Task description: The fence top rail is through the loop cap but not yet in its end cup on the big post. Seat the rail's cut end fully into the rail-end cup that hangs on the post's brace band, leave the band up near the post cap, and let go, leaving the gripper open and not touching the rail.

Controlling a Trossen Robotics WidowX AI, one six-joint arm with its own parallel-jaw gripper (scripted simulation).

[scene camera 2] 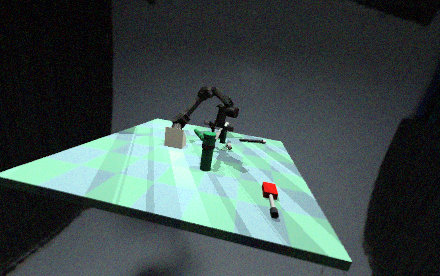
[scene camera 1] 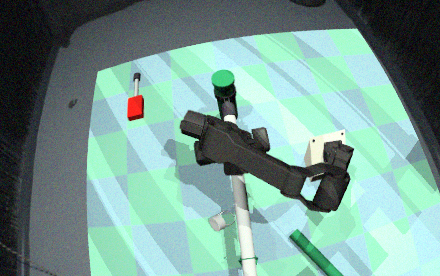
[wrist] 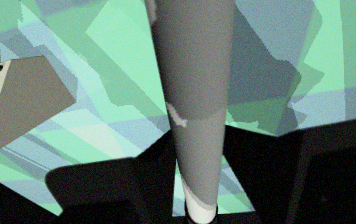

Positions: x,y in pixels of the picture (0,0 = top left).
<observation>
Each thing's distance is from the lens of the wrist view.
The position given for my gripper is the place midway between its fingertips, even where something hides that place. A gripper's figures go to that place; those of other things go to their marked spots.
my gripper (wrist: 193,130): 11 cm
top rail (wrist: 193,52): 4 cm
</observation>
